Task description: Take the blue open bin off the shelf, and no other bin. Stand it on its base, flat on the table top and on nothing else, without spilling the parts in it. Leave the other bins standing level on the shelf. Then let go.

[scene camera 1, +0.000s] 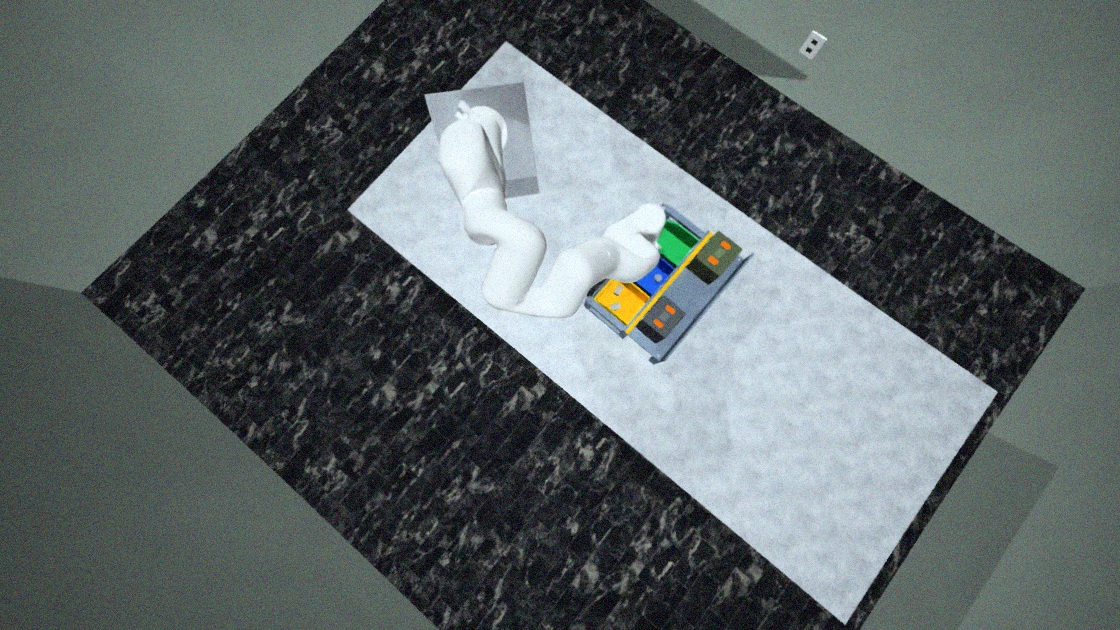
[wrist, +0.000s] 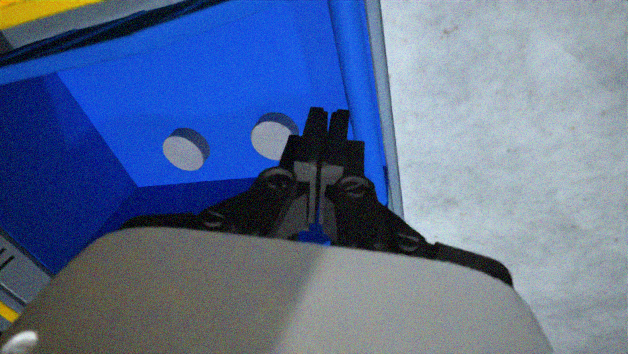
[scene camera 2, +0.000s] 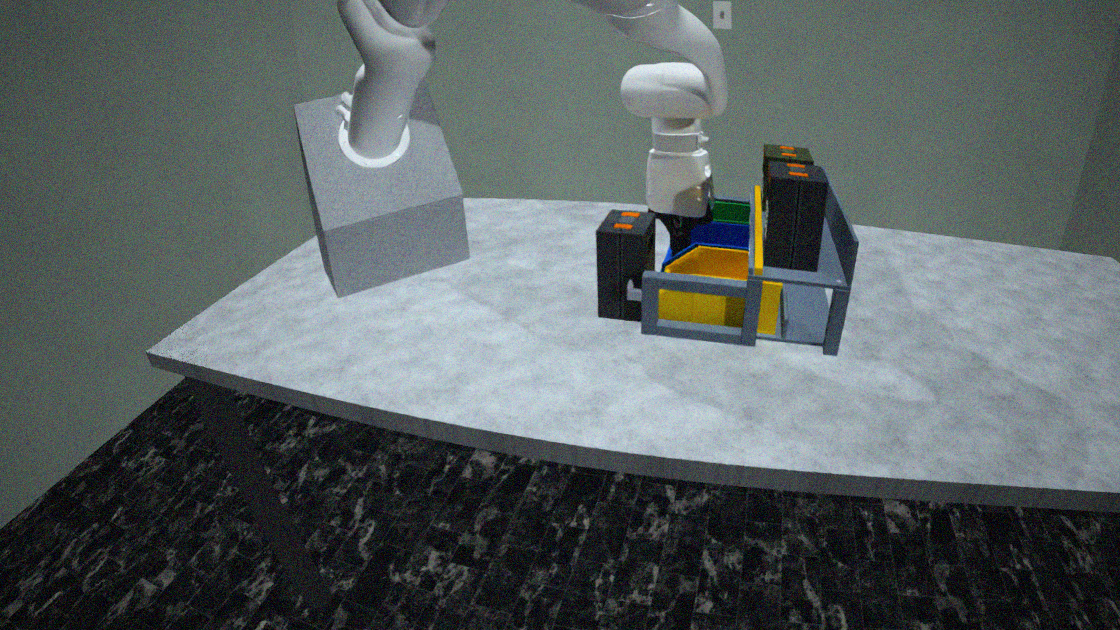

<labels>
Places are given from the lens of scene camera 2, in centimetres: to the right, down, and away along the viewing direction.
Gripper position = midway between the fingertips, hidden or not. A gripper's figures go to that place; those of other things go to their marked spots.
my gripper (scene camera 2: pixel 680 254): 19, -10, 90
blue open bin (scene camera 2: pixel 716 234): 25, -13, 90
green bin (scene camera 2: pixel 723 212): 30, -18, 100
yellow bin (scene camera 2: pixel 673 305): 15, -1, 76
The marked spots on the blue open bin and the green bin are 11 cm apart.
</labels>
